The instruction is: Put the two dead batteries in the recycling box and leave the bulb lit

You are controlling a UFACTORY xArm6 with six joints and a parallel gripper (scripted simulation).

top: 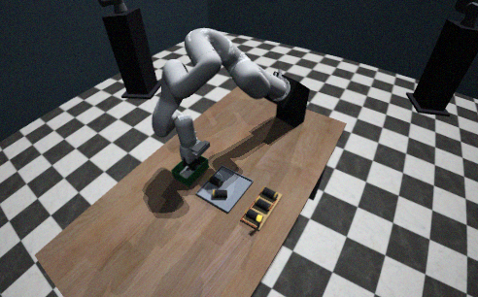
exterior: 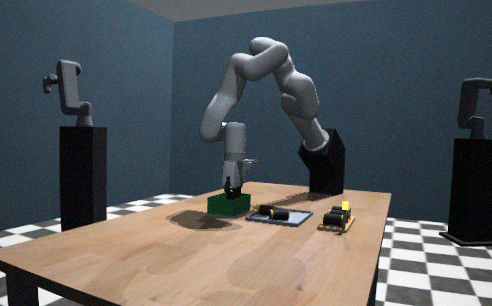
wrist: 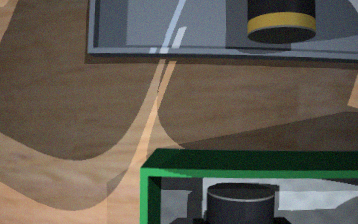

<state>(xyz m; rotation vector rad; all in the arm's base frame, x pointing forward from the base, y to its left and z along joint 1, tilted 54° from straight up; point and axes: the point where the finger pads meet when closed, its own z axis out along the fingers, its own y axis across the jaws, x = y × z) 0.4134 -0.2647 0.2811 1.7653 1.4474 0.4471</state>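
Now: the green recycling box 3 cm ahead of my hand, 2 cm below it and 1 cm to the right of it. Round my hand: grey tray: 17 cm to the left, 9 cm ahead, 3 cm below.
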